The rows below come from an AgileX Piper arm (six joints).
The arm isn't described. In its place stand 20 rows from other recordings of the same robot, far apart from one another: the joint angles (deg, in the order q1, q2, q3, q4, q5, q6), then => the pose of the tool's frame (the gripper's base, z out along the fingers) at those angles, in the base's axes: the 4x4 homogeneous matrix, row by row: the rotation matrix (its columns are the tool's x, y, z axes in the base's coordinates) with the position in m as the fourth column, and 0 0 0 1 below.
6.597 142.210 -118.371 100.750 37.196 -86.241 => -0.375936, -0.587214, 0.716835, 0.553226; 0.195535, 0.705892, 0.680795, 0.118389; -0.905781, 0.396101, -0.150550, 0.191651; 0, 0, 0, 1
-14.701 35.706 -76.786 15.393 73.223 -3.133 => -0.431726, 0.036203, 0.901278, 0.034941; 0.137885, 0.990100, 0.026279, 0.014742; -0.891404, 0.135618, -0.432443, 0.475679; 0, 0, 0, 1
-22.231 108.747 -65.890 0.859 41.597 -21.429 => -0.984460, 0.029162, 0.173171, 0.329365; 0.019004, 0.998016, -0.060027, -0.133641; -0.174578, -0.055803, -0.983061, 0.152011; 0, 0, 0, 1
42.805 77.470 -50.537 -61.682 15.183 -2.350 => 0.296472, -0.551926, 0.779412, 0.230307; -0.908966, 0.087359, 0.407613, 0.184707; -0.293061, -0.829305, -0.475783, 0.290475; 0, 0, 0, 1
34.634 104.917 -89.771 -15.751 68.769 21.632 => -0.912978, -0.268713, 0.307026, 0.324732; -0.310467, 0.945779, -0.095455, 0.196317; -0.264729, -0.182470, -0.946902, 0.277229; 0, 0, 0, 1
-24.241 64.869 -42.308 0.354 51.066 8.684 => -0.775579, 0.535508, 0.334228, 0.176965; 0.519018, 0.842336, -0.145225, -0.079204; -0.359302, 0.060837, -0.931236, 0.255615; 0, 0, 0, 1
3.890 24.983 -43.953 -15.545 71.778 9.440 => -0.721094, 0.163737, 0.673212, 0.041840; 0.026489, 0.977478, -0.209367, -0.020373; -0.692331, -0.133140, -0.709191, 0.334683; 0, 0, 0, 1
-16.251 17.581 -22.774 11.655 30.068 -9.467 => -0.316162, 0.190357, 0.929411, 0.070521; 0.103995, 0.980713, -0.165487, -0.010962; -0.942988, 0.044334, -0.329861, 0.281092; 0, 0, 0, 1
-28.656 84.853 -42.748 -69.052 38.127 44.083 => -0.895099, 0.417262, 0.157131, 0.212934; 0.171219, 0.647075, -0.742952, -0.176160; -0.411681, -0.638112, -0.650639, 0.214767; 0, 0, 0, 1
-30.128 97.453 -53.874 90.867 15.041 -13.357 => 0.185690, 0.590609, 0.785303, 0.317654; 0.982535, -0.101850, -0.155727, -0.157044; -0.011990, 0.800504, -0.599207, 0.204286; 0, 0, 0, 1
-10.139 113.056 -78.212 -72.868 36.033 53.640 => -0.782880, 0.361185, 0.506601, 0.414810; -0.084438, 0.745032, -0.661663, -0.126147; -0.616417, -0.560779, -0.552773, 0.211690; 0, 0, 0, 1
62.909 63.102 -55.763 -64.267 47.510 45.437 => -0.146504, -0.426011, 0.892777, 0.153250; -0.544679, 0.788120, 0.286690, 0.166859; -0.825749, -0.444276, -0.347502, 0.372414; 0, 0, 0, 1
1.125 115.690 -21.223 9.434 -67.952 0.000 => -0.362865, 0.144505, 0.920569, 0.265258; 0.054416, 0.989503, -0.133876, -0.008619; -0.930252, 0.001514, -0.366919, 0.076821; 0, 0, 0, 1
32.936 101.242 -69.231 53.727 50.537 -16.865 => -0.952068, -0.303603, -0.037309, 0.270467; -0.237005, 0.655059, 0.717444, 0.242701; -0.193379, 0.691898, -0.695616, 0.234844; 0, 0, 0, 1
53.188 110.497 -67.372 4.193 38.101 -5.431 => -0.551427, -0.827318, 0.107117, 0.216994; -0.798727, 0.560650, 0.218419, 0.296788; -0.240757, 0.034885, -0.969958, 0.148208; 0, 0, 0, 1
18.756 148.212 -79.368 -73.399 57.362 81.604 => -0.942855, 0.180499, 0.280079, 0.395382; -0.101372, 0.645333, -0.757145, 0.056705; -0.317408, -0.742270, -0.590158, -0.030155; 0, 0, 0, 1
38.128 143.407 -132.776 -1.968 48.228 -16.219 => -0.423323, -0.768533, 0.479744, 0.438118; -0.715047, 0.608589, 0.343987, 0.340911; -0.556332, -0.197421, -0.807167, 0.184149; 0, 0, 0, 1
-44.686 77.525 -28.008 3.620 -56.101 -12.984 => -0.001011, 0.752300, 0.658820, 0.181458; -0.266122, 0.634860, -0.725349, -0.186188; -0.963939, -0.176060, 0.199562, 0.265094; 0, 0, 0, 1
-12.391 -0.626 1.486 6.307 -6.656 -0.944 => 0.202466, 0.208908, 0.956747, 0.053567; 0.050455, 0.973458, -0.223234, -0.012955; -0.977989, 0.093470, 0.186551, 0.215519; 0, 0, 0, 1
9.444 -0.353 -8.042 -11.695 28.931 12.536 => -0.258433, -0.059697, 0.964183, 0.044540; -0.003075, 0.998135, 0.060975, -0.001637; -0.966024, 0.012793, -0.258135, 0.215846; 0, 0, 0, 1
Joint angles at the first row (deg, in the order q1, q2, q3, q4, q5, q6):
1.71, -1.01, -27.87, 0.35, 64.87, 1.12
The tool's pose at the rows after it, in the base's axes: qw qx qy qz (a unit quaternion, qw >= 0); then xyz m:
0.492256 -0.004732 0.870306 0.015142 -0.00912 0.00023 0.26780
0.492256 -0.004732 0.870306 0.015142 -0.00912 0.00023 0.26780
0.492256 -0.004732 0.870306 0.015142 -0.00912 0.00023 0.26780
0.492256 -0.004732 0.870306 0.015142 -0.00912 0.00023 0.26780
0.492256 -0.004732 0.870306 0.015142 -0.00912 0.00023 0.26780
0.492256 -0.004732 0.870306 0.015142 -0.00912 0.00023 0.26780
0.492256 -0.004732 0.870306 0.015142 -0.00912 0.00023 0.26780
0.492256 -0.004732 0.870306 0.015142 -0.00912 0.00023 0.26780
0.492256 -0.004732 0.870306 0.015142 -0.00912 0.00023 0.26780
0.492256 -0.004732 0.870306 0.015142 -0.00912 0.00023 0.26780
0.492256 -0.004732 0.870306 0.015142 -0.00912 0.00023 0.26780
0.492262 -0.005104 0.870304 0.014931 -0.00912 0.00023 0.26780
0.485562 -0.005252 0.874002 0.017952 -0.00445 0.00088 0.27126
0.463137 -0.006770 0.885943 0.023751 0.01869 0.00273 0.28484
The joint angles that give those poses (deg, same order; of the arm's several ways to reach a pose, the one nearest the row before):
1.71, -1.01, -27.87, 0.35, 64.87, 1.11
1.71, -1.01, -27.87, 0.35, 64.87, 1.11
1.71, -1.01, -27.87, 0.35, 64.87, 1.11
1.71, -1.01, -27.87, 0.35, 64.87, 1.11
1.71, -1.01, -27.87, 0.35, 64.87, 1.11
1.71, -1.01, -27.87, 0.35, 64.87, 1.11
1.71, -1.01, -27.87, 0.35, 64.87, 1.11
1.71, -1.01, -27.87, 0.35, 64.87, 1.11
1.71, -1.01, -27.87, 0.35, 64.87, 1.11
1.71, -1.01, -27.87, 0.35, 64.87, 1.11
1.71, -1.01, -27.87, 0.35, 64.87, 1.11
1.71, -1.01, -27.87, 0.35, 64.87, 1.06
1.71, 0.98, -28.36, 0.71, 64.24, 1.07
1.71, 9.51, -30.32, 1.57, 60.57, 0.78

